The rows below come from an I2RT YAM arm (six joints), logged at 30 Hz.
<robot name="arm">
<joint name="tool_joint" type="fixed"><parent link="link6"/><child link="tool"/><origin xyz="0 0 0" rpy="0 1.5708 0"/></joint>
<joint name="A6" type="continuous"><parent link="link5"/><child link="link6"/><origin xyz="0.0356 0 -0.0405" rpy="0 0 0"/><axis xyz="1 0 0"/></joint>
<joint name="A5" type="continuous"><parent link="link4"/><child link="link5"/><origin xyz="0.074 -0.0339 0.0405" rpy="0 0 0"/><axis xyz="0 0 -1"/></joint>
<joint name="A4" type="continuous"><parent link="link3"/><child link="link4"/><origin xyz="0.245 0.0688 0.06" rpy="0 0 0"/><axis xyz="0 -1 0"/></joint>
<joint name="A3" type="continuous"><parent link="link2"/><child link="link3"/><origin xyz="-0.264 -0.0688 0" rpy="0 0 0"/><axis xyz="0 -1 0"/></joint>
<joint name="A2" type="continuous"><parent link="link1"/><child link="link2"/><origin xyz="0.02 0.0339 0.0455" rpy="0 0 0"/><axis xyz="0 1 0"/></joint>
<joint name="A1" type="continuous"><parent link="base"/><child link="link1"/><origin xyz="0 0 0.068" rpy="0 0 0"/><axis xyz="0 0 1"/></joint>
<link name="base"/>
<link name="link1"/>
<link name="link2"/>
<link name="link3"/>
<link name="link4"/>
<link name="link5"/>
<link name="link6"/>
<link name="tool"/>
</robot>
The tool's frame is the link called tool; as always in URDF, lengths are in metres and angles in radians. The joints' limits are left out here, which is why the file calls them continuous.
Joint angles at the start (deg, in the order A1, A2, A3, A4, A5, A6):
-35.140 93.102 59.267 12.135 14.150 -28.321
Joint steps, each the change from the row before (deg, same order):
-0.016 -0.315 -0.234 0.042 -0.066 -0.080
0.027 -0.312 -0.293 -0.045 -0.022 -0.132
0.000 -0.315 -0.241 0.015 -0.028 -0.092
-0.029 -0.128 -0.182 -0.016 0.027 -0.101
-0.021 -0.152 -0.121 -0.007 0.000 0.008
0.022 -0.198 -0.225 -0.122 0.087 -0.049
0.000 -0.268 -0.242 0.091 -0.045 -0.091
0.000 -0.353 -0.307 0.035 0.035 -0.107
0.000 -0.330 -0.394 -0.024 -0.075 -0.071
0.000 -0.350 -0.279 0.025 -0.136 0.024
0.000 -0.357 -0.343 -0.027 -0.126 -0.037
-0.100 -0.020 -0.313 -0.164 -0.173 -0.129
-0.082 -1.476 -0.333 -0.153 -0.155 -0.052
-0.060 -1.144 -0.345 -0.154 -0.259 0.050
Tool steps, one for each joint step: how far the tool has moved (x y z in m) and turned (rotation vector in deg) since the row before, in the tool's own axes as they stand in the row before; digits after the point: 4 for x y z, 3 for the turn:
0.0001 -0.0004 -0.0013 0.011 -0.128 -0.044
0.0004 0.0001 -0.0014 -0.052 -0.002 -0.148
0.0001 -0.0003 -0.0013 0.017 -0.089 -0.070
0.0007 0.0000 -0.0005 0.014 0.088 -0.108
0.0002 -0.0002 -0.0006 0.027 -0.009 0.021
0.0007 0.0002 -0.0009 -0.010 0.157 -0.093
0.0002 -0.0002 -0.0011 0.015 -0.121 -0.062
0.0004 -0.0002 -0.0015 0.069 -0.052 -0.087
0.0010 0.0002 -0.0014 -0.107 0.038 -0.092
0.0002 -0.0002 -0.0015 -0.074 -0.147 0.047
0.0006 0.0000 -0.0015 -0.116 -0.050 -0.040
0.0022 0.0006 0.0001 -0.290 0.357 -0.201
-0.0028 -0.0038 -0.0062 0.397 -0.872 0.209
-0.0017 -0.0025 -0.0048 0.127 -0.643 0.219

